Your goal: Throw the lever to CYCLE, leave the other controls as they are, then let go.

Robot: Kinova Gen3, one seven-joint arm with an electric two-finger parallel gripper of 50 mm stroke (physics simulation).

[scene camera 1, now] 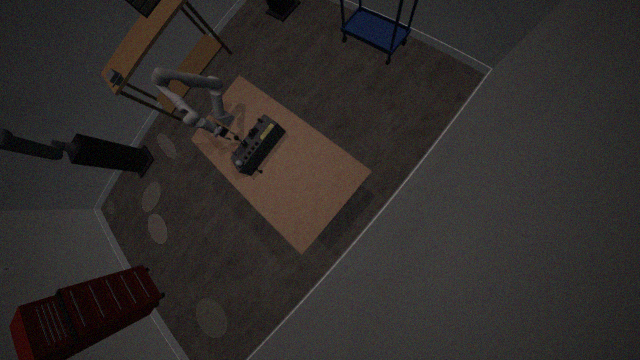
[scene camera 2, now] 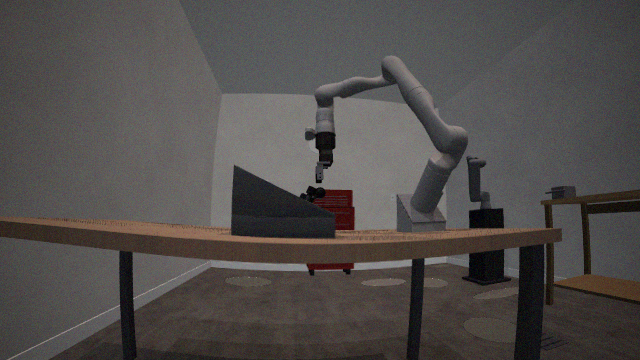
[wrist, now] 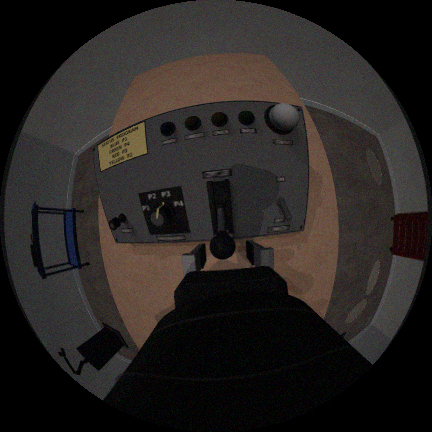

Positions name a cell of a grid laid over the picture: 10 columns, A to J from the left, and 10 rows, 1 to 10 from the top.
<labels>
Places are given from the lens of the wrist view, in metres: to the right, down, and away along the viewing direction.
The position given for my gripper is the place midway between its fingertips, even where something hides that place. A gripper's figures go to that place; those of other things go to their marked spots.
my gripper (wrist: F6): 0.01, 0.04, 0.17
ball-ended lever (wrist: F6): 0.01, 0.04, 0.19
</labels>
